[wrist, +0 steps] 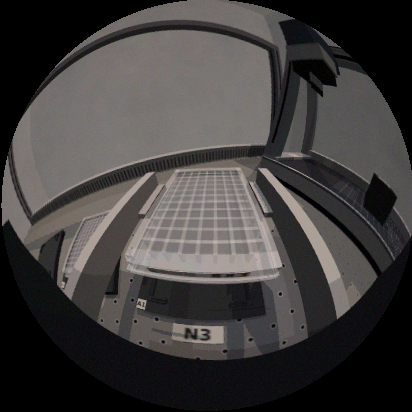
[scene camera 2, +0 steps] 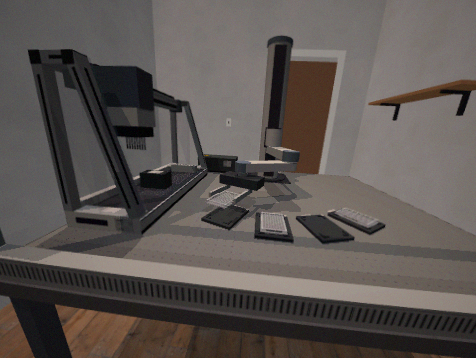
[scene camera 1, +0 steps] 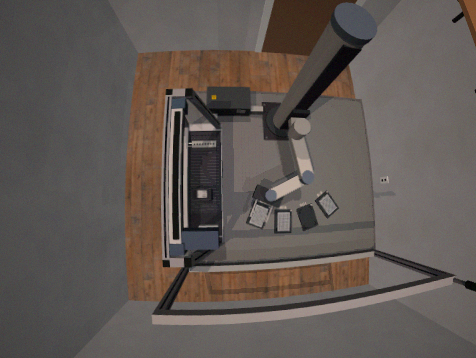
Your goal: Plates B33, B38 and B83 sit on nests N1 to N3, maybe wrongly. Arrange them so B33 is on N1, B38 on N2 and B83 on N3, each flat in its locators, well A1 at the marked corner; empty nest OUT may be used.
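Note:
A nest N3 is visible in the pictures, together with my gripper. The wrist view also shows my gripper.

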